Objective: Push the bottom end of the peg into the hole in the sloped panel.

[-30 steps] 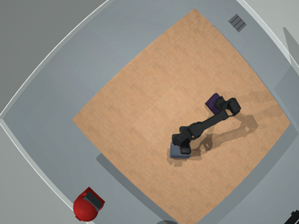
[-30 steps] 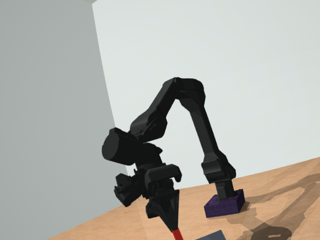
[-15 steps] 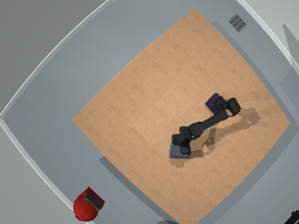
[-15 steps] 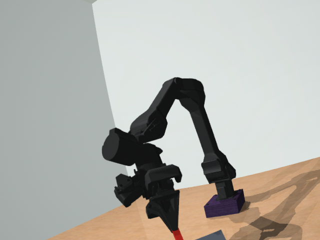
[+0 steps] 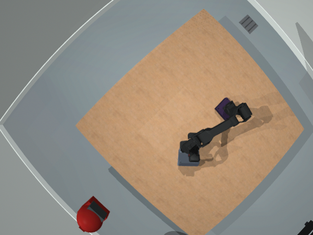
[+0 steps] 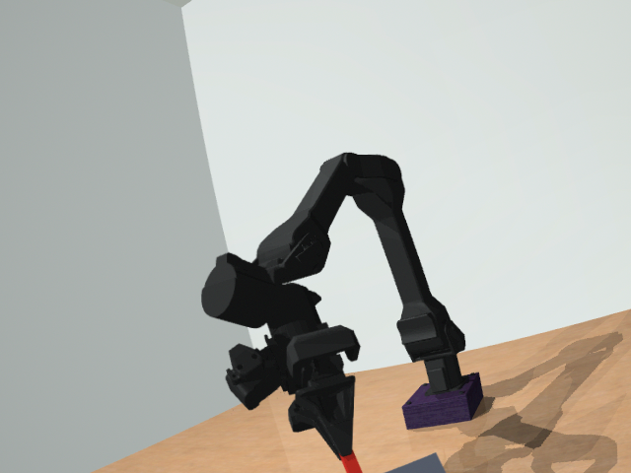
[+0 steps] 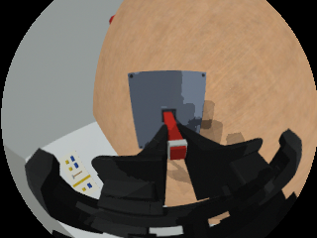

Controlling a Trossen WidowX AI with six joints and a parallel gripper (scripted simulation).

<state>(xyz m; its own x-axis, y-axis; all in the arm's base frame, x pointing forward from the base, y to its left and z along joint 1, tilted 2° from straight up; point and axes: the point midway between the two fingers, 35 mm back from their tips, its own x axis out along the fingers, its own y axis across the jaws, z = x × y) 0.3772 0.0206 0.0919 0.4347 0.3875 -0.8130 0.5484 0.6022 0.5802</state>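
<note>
My gripper tip is now 1 cm to the left of the red peg, 1 cm below it and 1 cm past it. Also, from my gripper tip: panel (5 cm below, 3 cm to the left, 3 cm ahead).
</note>
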